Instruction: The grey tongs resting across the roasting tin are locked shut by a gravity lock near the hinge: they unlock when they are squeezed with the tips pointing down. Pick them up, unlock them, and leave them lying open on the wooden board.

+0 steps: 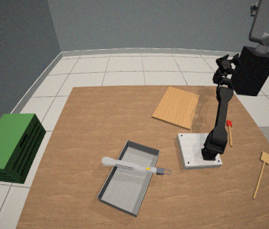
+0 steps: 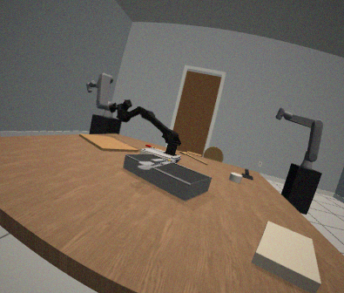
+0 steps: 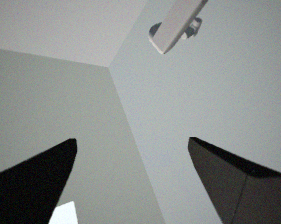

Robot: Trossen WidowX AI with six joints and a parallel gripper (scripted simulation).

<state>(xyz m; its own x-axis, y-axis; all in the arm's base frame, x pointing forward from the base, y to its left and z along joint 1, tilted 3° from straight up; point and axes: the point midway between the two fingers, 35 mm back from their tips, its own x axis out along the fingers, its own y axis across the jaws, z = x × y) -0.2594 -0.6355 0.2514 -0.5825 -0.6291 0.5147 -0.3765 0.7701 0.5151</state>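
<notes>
My gripper tip is now 76 cm to the right of the yellow lock piece, 59 cm short of it and 23 cm above it. Round my gripper tip: beige block: 117 cm to the left, 90 cm ahead, 28 cm below; grey roasting tin: 77 cm to the left, 66 cm ahead, 27 cm below; wooden board: 40 cm ahead, 29 cm below, 26 cm to the left.
</notes>
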